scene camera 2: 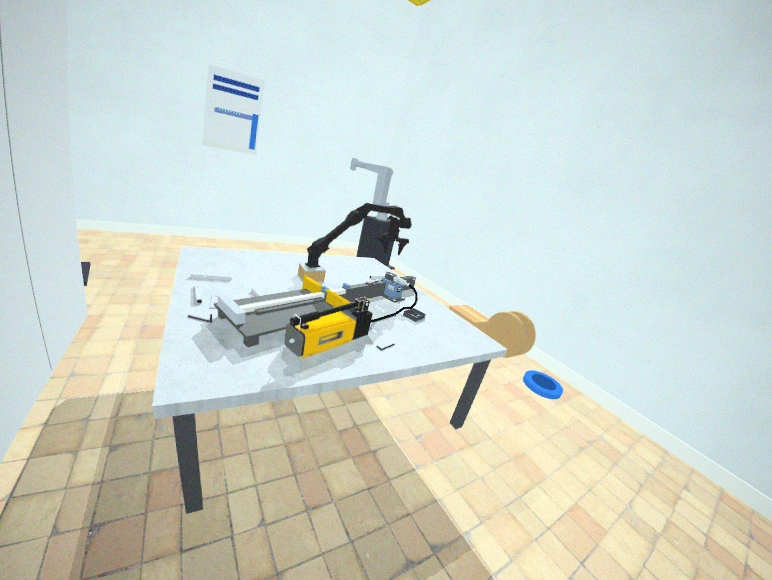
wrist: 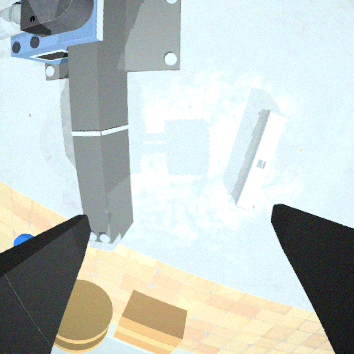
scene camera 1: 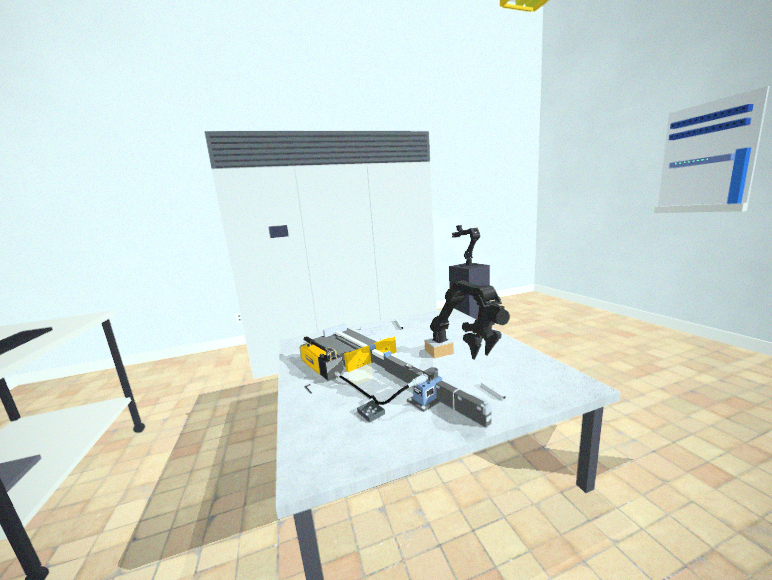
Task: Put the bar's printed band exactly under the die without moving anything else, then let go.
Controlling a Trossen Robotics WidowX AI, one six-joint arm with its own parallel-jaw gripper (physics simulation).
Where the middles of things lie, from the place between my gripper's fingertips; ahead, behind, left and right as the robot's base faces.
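Labels:
So you can picture it, my gripper is 45 cm short of the hand pump (scene camera 2: pixel 306 335) and 12 cm above it, and it's 68 cm to the left of the pump too.

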